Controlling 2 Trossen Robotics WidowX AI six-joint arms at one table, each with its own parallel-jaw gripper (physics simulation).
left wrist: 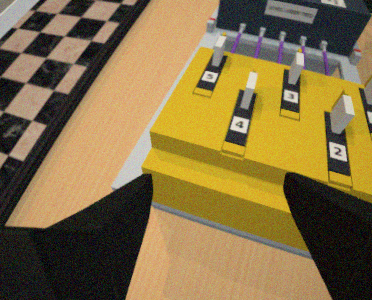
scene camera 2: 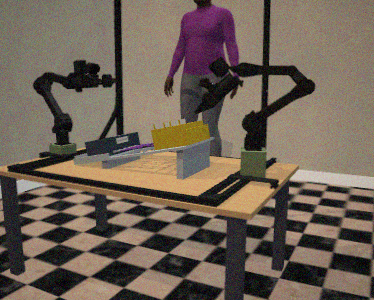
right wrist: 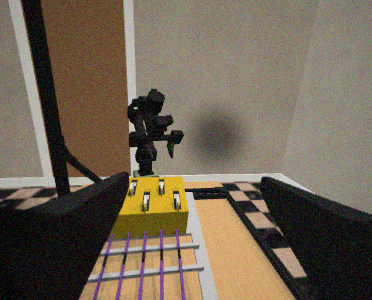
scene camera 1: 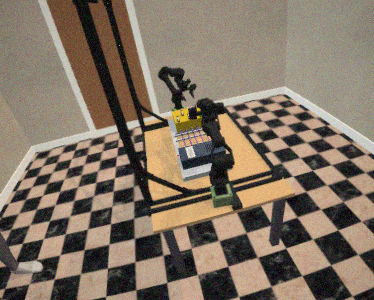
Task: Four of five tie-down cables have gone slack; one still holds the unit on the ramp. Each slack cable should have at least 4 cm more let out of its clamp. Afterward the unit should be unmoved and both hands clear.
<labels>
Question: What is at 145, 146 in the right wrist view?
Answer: The left gripper.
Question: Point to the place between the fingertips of the right gripper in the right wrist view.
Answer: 195, 180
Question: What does the left gripper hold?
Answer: Nothing.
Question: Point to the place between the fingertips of the left gripper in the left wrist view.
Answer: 218, 181
</labels>
